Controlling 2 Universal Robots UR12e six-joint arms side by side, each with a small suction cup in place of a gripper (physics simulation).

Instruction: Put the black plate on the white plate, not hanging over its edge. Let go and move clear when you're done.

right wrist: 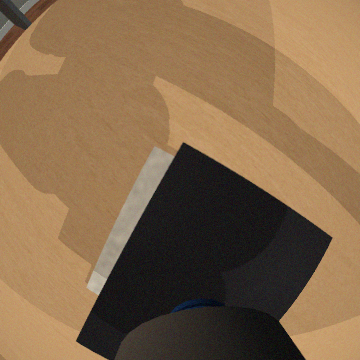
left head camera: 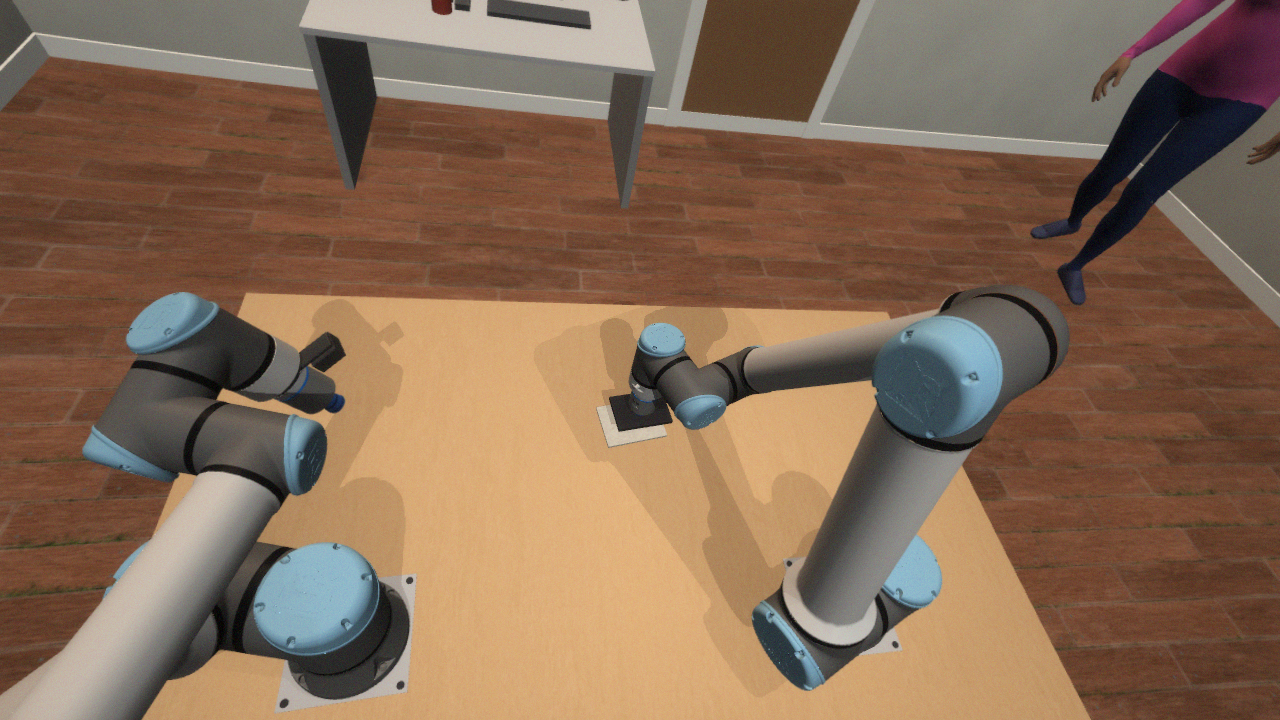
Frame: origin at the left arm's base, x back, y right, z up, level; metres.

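Where they show: left end effector, tool point: [left head camera: 336, 404].
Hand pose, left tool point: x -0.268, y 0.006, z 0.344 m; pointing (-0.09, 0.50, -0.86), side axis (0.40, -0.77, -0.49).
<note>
After its pixels a point has its place.
The black plate [left head camera: 655, 420] @(x -0.370, y 0.605, z 0.080 m) [right wrist: 200, 225] @(x -0.430, y 0.613, z 0.080 m) hangs from the suction cup of my right gripper [left head camera: 641, 410] @(x -0.399, y 0.574, z 0.070 m) [right wrist: 198, 304], which is shut on it. It looks level and slightly above the white plate [left head camera: 624, 437] @(x -0.371, y 0.544, z 0.005 m) [right wrist: 134, 215] @(x -0.461, y 0.578, z 0.006 m), covering much of it. In the left head camera view the black plate is shifted toward the top right, and the white plate shows at its left and lower edges. In the right wrist view a strip of white shows along the black plate's left side. My left gripper [left head camera: 335, 402] is open and empty, well to the left of both plates.
Both arms stand on the wooden table [left head camera: 501, 537] @(x -0.156, y 0.258, z 0.000 m). A white desk [left head camera: 474, 40] stands on the floor beyond the table. A person [left head camera: 1154, 134] in a pink top stands at the upper right, away from the table.
</note>
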